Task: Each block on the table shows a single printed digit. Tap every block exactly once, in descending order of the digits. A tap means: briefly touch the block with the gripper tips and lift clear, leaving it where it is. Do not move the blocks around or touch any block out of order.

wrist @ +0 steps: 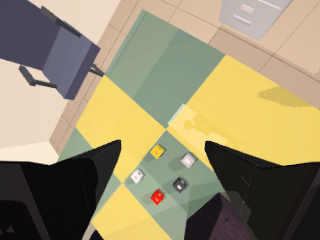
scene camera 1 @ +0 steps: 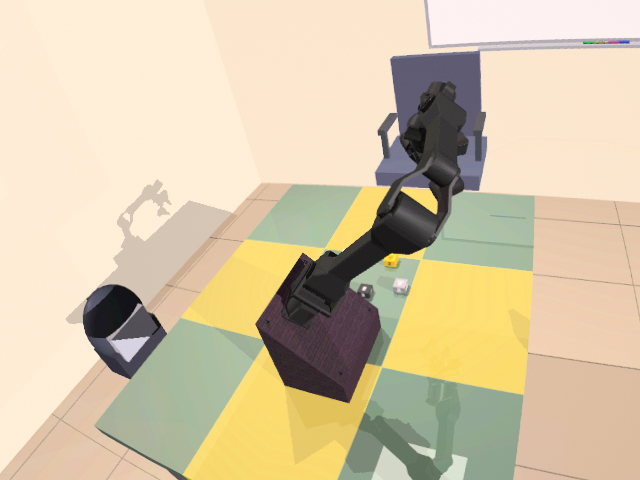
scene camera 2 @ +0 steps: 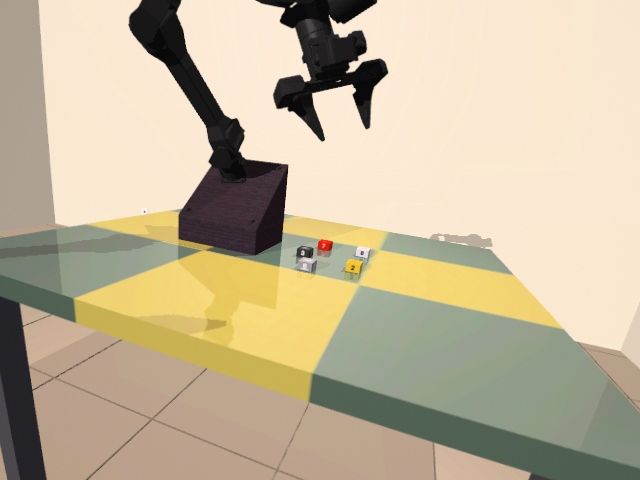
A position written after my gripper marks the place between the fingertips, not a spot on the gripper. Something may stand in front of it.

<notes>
My gripper (scene camera 2: 346, 134) is open and holds nothing.
My gripper shows as well in the wrist view (wrist: 163, 144).
</notes>
